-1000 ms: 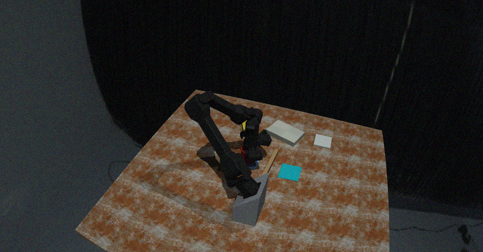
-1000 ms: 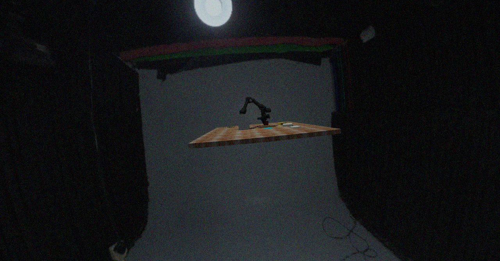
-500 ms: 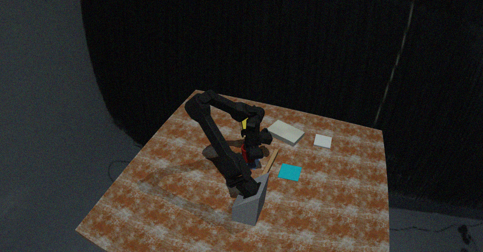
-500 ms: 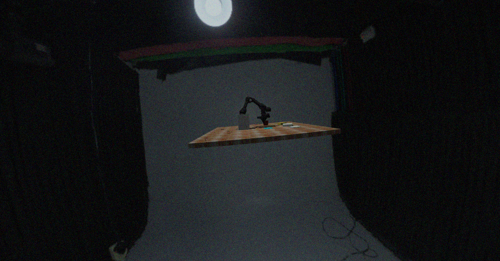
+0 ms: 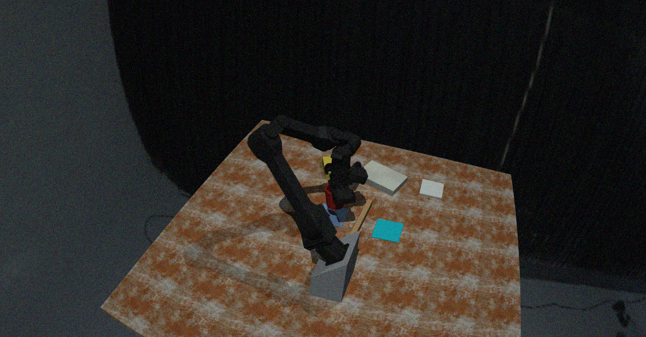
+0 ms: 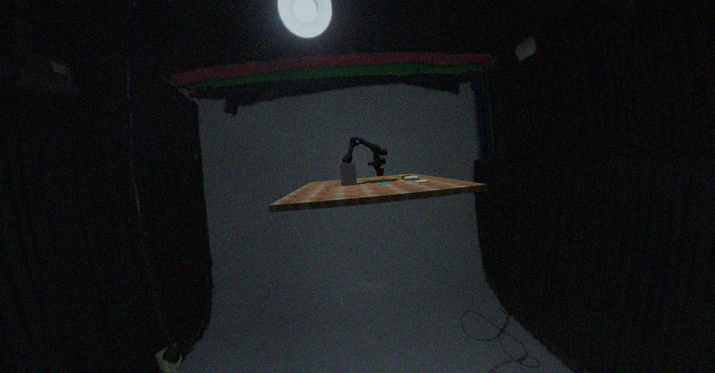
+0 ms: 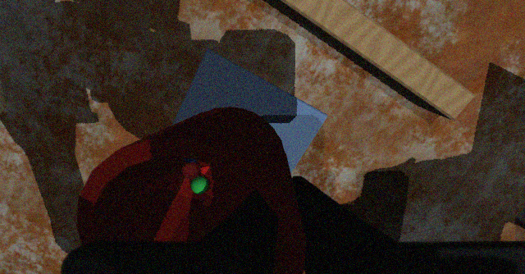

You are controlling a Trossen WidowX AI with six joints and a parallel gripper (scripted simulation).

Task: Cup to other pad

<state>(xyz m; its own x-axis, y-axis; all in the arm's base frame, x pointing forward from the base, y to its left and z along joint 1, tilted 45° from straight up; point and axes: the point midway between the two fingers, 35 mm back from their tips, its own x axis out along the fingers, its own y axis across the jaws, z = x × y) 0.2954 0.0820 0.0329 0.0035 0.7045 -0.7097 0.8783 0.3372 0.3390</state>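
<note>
Right now my gripper tip is 3 cm short of the red cup and 1 cm to the right of it. Round my gripper tip: green marble (3 cm ahead, 3 cm to the left, 2 cm below); blue pad (2 cm ahead, 2 cm to the left, 10 cm below); wooden bar (1 cm ahead, 8 cm to the right, 8 cm below).
</note>
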